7 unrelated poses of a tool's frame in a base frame.
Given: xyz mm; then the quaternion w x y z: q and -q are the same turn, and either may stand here.
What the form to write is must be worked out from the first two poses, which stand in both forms.
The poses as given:
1: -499 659 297 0.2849 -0.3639 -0.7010 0.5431
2: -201 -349 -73 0.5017 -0.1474 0.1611 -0.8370
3: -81 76 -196 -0.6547 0.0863 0.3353 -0.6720
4: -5 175 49 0.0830 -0.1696 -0.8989 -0.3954
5: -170 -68 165 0.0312 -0.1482 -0.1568 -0.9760
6: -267 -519 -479 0.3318 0.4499 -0.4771 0.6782
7: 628 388 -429 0.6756 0.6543 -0.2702 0.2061
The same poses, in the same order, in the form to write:
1: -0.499 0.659 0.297 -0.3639 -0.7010 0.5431 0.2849
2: -0.201 -0.349 -0.073 -0.1474 0.1611 -0.8370 0.5017
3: -0.081 0.076 -0.196 -0.0863 -0.3353 0.6720 0.6547
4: -0.005 0.175 0.049 -0.1696 -0.8989 -0.3954 0.0830
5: -0.170 -0.068 0.165 -0.1482 -0.1568 -0.9760 0.0312
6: -0.267 -0.519 -0.479 0.4499 -0.4771 0.6782 0.3318
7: 0.628 0.388 -0.429 0.6543 -0.2702 0.2061 0.6756
